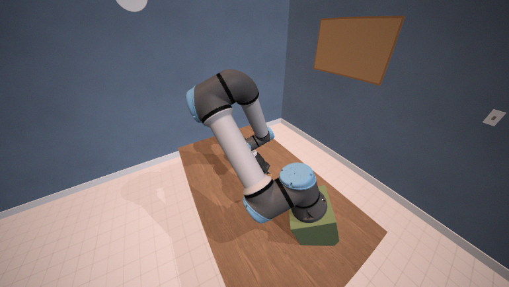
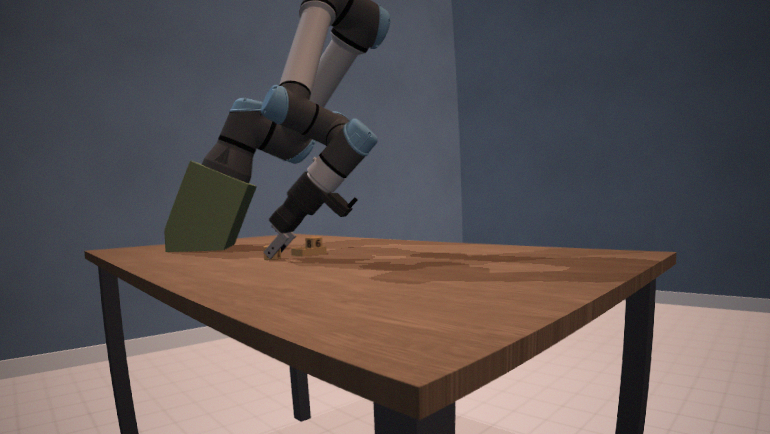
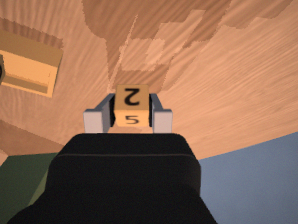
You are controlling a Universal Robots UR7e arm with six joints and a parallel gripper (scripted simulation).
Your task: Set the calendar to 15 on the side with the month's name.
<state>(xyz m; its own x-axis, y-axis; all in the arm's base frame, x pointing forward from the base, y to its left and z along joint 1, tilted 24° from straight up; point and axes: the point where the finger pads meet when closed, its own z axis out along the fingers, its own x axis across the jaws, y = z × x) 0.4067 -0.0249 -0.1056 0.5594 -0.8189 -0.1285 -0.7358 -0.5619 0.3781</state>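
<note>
My hand is 2 cm past the wooden tray, 10 cm to the right of it and 1 cm above it. The rest, counted from my hand: wooden cube 1 cm behind, 1 cm below.
</note>
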